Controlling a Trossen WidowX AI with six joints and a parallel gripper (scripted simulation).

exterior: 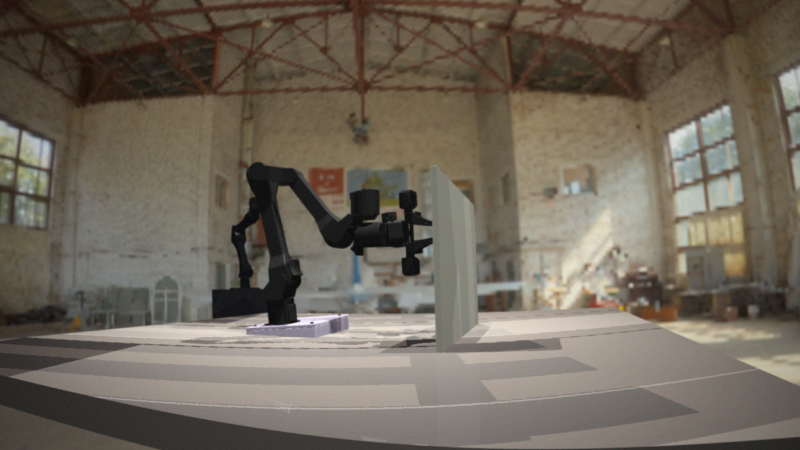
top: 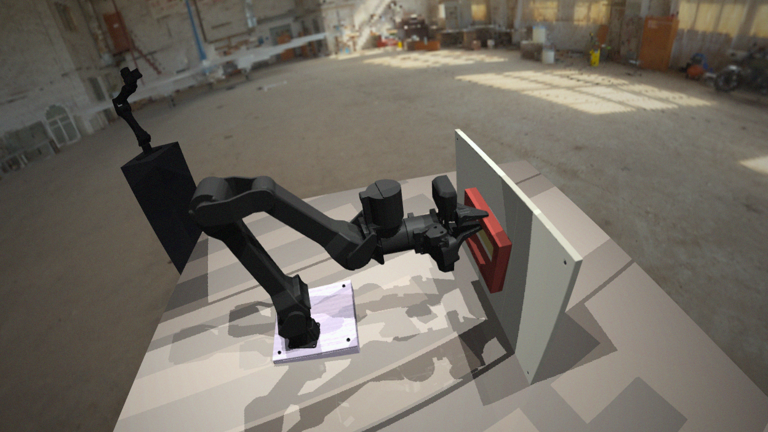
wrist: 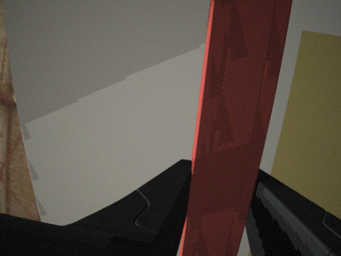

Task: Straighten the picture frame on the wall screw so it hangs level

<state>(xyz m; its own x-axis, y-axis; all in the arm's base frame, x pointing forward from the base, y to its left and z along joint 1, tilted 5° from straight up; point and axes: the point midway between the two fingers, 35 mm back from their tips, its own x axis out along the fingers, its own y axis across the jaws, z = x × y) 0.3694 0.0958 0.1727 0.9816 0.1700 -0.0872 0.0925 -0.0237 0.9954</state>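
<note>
Right now the red picture frame is 10 mm to the left of my gripper tip and 50 mm below it. The rest, counted from my gripper tip: wall panel: 20 mm ahead, 10 mm to the left, 70 mm below.
</note>
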